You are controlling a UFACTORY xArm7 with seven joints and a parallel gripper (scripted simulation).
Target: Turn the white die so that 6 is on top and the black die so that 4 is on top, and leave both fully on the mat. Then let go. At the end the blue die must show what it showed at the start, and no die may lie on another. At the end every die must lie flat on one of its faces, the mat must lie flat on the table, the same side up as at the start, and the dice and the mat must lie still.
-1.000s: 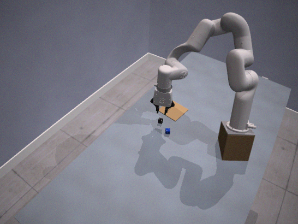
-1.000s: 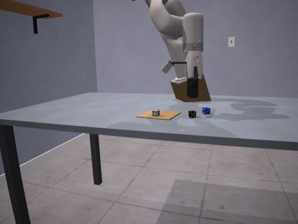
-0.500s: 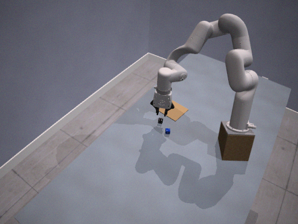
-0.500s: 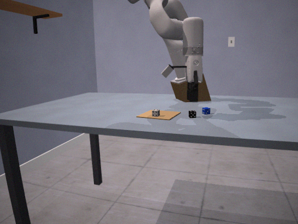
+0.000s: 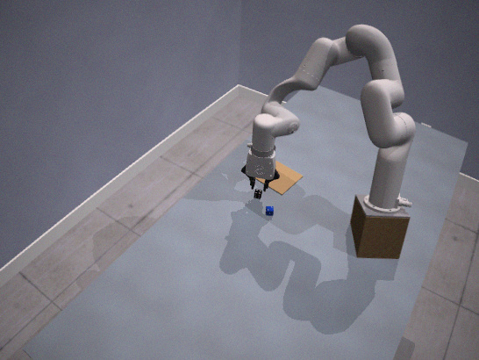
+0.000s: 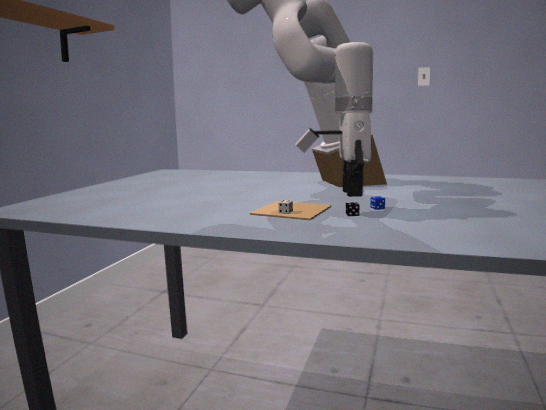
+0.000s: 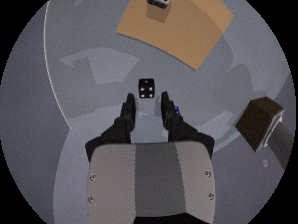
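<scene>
Right now the black die is 5 cm below my hand. The rest, counted from my hand: blue die 7 cm behind, 6 cm to the left, 5 cm below; white die 14 cm to the right, 5 cm below; mat 4 cm behind, 13 cm to the right, 6 cm below.
</scene>
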